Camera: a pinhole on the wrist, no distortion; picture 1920 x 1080 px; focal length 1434.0 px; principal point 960.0 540.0 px. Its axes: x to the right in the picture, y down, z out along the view. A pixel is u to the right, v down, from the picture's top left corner.
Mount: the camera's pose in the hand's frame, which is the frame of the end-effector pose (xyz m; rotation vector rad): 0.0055 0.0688 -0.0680 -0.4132 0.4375 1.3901
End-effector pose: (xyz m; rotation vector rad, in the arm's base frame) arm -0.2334 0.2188 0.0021 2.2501 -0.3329 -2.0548
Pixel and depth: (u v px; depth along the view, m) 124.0 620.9 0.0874
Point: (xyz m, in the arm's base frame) -0.2740 0.1517 0.0146
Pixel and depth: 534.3 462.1 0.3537
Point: -0.5346 0.0800 -0.0228
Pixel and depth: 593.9 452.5 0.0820
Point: -0.2553 0.1265 0.0078
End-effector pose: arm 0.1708 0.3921 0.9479 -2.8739 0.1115 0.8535
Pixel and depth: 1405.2 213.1 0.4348
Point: 0.1213 0.0329 0.6307
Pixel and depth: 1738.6 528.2 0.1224
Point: 0.1669 0.2055 0.9136
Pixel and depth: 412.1 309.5 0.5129
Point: -0.0266 0.3046 0.4886
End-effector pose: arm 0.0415 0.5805 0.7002 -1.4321 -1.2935 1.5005
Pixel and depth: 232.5 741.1 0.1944
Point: -0.0856 0.5039 0.6058
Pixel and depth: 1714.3 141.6 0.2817
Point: -0.0198 0.5814 0.3424
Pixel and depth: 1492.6 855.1 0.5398
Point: -0.1433 0.3235 0.1800
